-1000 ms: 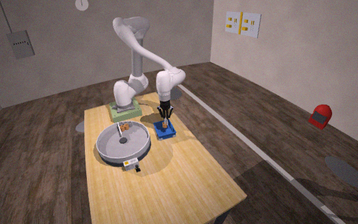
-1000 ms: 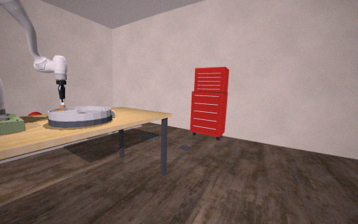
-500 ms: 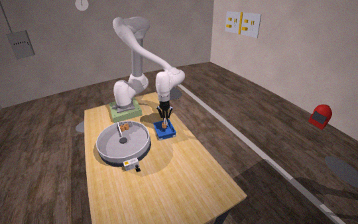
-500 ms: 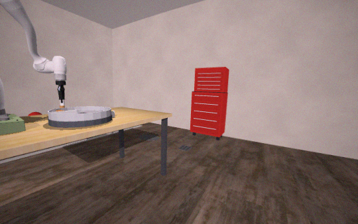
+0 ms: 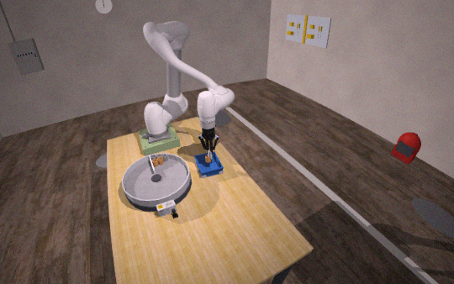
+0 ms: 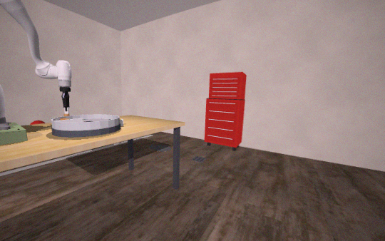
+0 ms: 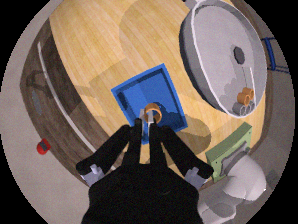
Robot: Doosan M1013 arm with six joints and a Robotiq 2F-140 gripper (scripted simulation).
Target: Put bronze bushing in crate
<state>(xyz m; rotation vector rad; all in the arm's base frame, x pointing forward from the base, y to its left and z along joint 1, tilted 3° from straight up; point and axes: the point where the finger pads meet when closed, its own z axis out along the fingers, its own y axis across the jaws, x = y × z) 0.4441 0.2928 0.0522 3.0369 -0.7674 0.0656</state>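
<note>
Now: hand 90 mm above the blue crate and 10 mm to the left of it. Also, from my hand: round grey turning table: 370 mm to the right, 60 mm below, 40 mm ahead.
</note>
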